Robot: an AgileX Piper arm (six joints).
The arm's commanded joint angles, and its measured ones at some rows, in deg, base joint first. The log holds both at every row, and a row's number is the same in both.
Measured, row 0: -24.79, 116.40, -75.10, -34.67, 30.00, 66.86
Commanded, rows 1 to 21: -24.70, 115.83, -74.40, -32.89, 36.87, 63.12; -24.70, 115.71, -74.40, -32.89, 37.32, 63.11; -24.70, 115.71, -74.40, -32.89, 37.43, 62.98; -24.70, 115.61, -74.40, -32.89, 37.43, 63.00; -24.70, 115.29, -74.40, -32.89, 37.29, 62.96; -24.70, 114.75, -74.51, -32.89, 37.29, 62.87; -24.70, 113.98, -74.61, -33.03, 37.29, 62.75; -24.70, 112.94, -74.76, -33.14, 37.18, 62.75; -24.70, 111.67, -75.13, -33.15, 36.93, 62.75; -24.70, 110.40, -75.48, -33.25, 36.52, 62.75; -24.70, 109.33, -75.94, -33.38, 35.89, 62.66; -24.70, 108.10, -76.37, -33.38, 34.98, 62.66; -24.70, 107.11, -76.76, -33.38, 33.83, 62.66; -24.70, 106.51, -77.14, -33.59, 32.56, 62.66; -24.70, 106.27, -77.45, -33.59, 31.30, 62.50; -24.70, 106.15, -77.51, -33.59, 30.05, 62.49; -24.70, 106.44, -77.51, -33.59, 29.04, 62.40; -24.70, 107.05, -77.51, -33.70, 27.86, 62.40; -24.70, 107.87, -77.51, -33.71, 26.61, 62.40; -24.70, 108.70, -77.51, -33.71, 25.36, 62.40; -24.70, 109.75, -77.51, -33.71, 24.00, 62.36
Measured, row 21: -24.79, 106.98, -77.60, -33.12, 27.63, 63.05
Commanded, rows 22 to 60: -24.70, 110.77, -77.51, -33.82, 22.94, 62.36; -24.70, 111.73, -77.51, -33.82, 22.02, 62.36; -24.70, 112.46, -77.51, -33.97, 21.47, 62.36; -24.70, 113.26, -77.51, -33.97, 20.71, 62.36; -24.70, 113.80, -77.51, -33.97, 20.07, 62.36; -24.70, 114.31, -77.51, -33.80, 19.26, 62.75; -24.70, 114.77, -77.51, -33.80, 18.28, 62.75; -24.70, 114.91, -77.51, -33.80, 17.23, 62.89; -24.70, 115.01, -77.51, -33.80, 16.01, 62.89; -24.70, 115.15, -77.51, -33.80, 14.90, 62.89; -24.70, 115.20, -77.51, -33.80, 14.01, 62.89; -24.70, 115.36, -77.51, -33.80, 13.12, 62.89; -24.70, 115.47, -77.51, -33.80, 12.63, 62.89; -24.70, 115.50, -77.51, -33.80, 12.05, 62.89; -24.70, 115.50, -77.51, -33.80, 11.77, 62.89; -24.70, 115.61, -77.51, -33.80, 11.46, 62.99; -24.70, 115.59, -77.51, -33.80, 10.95, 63.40; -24.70, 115.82, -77.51, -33.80, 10.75, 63.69; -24.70, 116.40, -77.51, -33.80, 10.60, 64.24; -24.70, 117.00, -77.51, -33.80, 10.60, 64.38; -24.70, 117.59, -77.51, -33.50, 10.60, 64.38; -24.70, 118.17, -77.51, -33.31, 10.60, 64.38; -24.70, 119.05, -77.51, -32.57, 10.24, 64.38; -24.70, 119.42, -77.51, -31.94, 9.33, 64.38; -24.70, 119.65, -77.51, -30.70, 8.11, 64.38; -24.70, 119.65, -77.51, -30.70, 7.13, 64.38; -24.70, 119.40, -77.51, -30.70, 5.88, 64.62; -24.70, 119.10, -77.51, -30.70, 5.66, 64.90; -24.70, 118.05, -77.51, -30.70, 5.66, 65.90; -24.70, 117.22, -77.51, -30.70, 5.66, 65.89; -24.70, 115.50, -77.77, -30.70, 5.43, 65.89; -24.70, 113.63, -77.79, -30.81, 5.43, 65.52; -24.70, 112.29, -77.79, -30.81, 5.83, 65.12; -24.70, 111.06, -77.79, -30.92, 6.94, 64.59; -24.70, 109.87, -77.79, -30.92, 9.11, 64.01; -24.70, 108.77, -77.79, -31.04, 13.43, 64.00; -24.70, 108.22, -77.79, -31.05, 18.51, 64.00; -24.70, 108.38, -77.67, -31.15, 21.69, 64.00; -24.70, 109.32, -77.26, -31.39, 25.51, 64.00
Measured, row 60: -24.79, 109.00, -77.76, -30.54, 13.87, 64.70
